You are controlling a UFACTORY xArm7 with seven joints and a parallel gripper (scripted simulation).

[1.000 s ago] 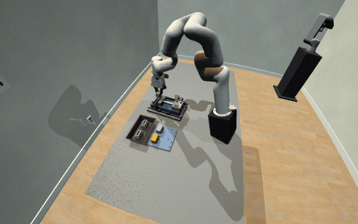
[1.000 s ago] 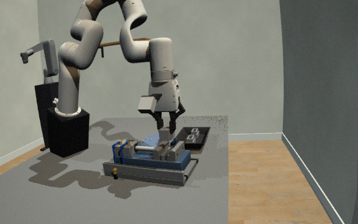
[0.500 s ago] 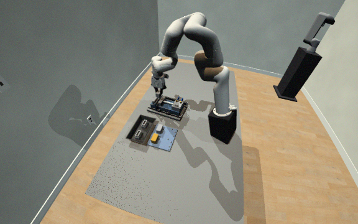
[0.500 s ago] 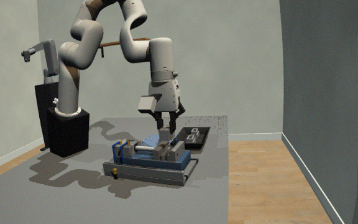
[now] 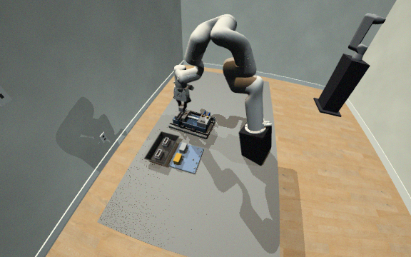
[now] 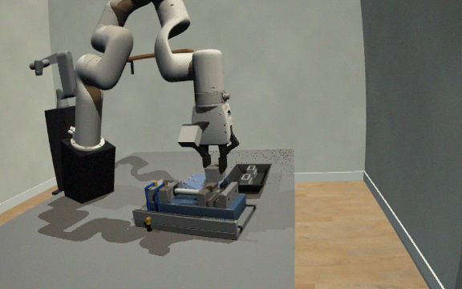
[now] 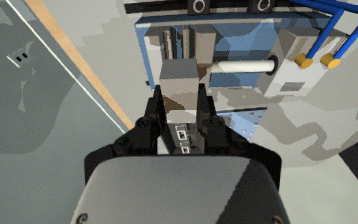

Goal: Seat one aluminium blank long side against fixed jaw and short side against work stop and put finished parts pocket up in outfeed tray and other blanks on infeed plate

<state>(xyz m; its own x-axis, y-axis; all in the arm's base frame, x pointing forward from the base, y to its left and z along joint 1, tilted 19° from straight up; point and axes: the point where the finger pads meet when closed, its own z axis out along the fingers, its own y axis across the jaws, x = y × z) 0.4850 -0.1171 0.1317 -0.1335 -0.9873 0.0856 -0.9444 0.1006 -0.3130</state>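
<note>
The white screw rod is 90 mm below my hand, 80 mm behind it and 20 mm to the left of it. From my hand the other things lie so: brass blank: 340 mm to the left, 140 mm below, 80 mm behind; then vise: 130 mm below, 70 mm behind, 20 mm to the left.
</note>
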